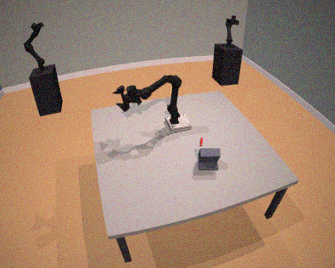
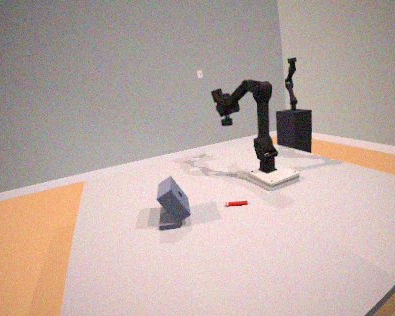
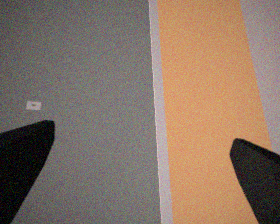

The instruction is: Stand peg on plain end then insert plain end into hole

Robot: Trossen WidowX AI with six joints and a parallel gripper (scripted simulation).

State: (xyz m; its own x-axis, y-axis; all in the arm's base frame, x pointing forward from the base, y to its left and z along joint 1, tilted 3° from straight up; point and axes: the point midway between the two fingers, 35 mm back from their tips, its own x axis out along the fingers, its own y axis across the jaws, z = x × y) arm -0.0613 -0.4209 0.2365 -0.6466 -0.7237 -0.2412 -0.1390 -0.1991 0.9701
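Now: the red peg 56 cm to the left of my gripper tip, 35 cm ahead of it and 28 cm below it. Round my gripper tip: grey sloped panel (55 cm ahead, 52 cm to the left, 21 cm below).
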